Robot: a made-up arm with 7 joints. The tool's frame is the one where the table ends. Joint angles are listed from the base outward.
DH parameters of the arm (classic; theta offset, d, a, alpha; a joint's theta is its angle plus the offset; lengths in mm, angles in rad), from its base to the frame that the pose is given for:
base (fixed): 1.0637 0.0 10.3 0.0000
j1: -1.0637 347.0 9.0 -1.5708
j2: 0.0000 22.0 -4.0 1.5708
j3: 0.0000 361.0 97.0 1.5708
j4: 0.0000 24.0 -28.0 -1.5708
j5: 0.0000 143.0 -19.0 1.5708
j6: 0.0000 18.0 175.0 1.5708
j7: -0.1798 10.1 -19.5 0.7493
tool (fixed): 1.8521 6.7 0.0 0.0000
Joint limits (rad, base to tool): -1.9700..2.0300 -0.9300..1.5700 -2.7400..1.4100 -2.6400..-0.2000 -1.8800..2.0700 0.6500..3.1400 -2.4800..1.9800
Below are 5 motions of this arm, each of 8 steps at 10 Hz.
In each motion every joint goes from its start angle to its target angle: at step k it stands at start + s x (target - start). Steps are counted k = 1, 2, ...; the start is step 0. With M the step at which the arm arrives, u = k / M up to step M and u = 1 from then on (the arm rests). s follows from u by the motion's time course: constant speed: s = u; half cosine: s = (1 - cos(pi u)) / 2; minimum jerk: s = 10 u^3 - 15 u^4 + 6 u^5.
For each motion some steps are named. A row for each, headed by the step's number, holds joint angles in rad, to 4 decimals.
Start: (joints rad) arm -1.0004 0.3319 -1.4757 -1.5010 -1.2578 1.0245 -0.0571
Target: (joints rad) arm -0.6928 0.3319 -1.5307 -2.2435 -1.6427 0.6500 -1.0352
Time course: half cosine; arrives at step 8
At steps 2, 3, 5, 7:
2: -0.9554 0.3319 -1.4838 -1.6097 -1.3142 0.9697 -0.2003
3: -0.9055 0.3319 -1.4927 -1.7302 -1.3766 0.9089 -0.3590
5: -0.7877 0.3319 -1.5137 -2.0143 -1.5239 0.7656 -0.7333
7: -0.7045 0.3319 -1.5286 -2.2152 -1.6281 0.6643 -0.9980

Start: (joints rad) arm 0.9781 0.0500 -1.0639 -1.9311 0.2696 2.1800 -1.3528
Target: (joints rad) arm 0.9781 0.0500 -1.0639 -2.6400 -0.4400 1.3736 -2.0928
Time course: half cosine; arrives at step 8
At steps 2, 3, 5, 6, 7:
2: 0.9781 0.0500 -1.0639 -2.0349 0.1657 2.0619 -1.4612
3: 0.9781 0.0500 -1.0639 -2.1499 0.0506 1.9311 -1.5812
5: 0.9781 0.0500 -1.0639 -2.4212 -0.2210 1.6225 -1.8644
6: 0.9781 0.0500 -1.0639 -2.5362 -0.3361 1.4917 -1.9844
7: 0.9781 0.0500 -1.0639 -2.6130 -0.4130 1.4043 -2.0646

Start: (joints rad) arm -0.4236 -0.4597 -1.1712 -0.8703 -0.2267 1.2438 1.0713
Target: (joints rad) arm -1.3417 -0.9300 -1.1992 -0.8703 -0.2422 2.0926 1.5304
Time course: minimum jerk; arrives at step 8
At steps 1, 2, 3, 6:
1: -0.4383 -0.4672 -1.1716 -0.8703 -0.2269 1.2574 1.0787
2: -0.5186 -0.5084 -1.1741 -0.8703 -0.2283 1.3317 1.1188
3: -0.6763 -0.5891 -1.1789 -0.8703 -0.2310 1.4774 1.1976
6: -1.2467 -0.8813 -1.1963 -0.8703 -0.2406 2.0047 1.4829

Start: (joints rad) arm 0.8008 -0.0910 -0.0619 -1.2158 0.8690 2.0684 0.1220
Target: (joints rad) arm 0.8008 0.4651 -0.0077 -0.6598 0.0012 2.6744 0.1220
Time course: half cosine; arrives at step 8
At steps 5, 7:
5: 0.8008 0.2935 -0.0244 -0.8314 0.2691 2.4874 0.1220
7: 0.8008 0.4439 -0.0098 -0.6810 0.0342 2.6513 0.1220

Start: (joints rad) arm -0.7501 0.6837 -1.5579 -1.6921 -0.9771 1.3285 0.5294
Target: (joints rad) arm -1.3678 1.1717 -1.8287 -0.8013 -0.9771 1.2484 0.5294
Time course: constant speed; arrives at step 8
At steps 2, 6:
2: -0.9045 0.8057 -1.6256 -1.4694 -0.9771 1.3085 0.5294
6: -1.2134 1.0497 -1.7610 -1.0240 -0.9771 1.2684 0.5294

